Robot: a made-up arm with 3 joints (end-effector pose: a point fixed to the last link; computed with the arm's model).
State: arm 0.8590 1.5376 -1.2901
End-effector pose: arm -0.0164 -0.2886 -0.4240 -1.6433 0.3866 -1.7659
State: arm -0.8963 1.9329 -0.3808
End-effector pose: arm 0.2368 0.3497 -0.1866 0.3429 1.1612 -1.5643
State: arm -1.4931 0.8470 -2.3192
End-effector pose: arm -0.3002 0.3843 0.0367 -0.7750 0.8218 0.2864
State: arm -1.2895 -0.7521 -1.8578
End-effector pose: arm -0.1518 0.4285 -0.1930 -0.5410 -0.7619 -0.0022
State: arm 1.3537 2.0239 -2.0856
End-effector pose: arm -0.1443 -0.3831 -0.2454 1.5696 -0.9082 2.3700
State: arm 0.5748 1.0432 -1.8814
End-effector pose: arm -0.2248 -0.1665 -0.4153 -2.1771 0.8074 -1.0548
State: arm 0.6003 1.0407 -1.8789
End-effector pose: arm -0.2245 -0.1783 -0.4112 -2.1976 0.7945 -1.0687
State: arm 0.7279 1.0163 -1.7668
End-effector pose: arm -0.2033 -0.2367 -0.4044 -2.2236 0.6484 -1.1338
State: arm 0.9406 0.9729 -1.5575
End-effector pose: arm -0.1619 -0.3274 -0.3784 -2.2491 0.3806 -1.1946
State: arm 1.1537 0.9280 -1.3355
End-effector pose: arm -0.1178 -0.4040 -0.3349 -2.2638 0.1086 -1.1910
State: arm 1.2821 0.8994 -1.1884
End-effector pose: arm -0.0896 -0.4407 -0.3040 -2.2611 -0.0541 -1.1546
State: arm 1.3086 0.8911 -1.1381
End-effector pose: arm -0.0801 -0.4457 -0.3003 -2.2441 -0.0971 -1.1357
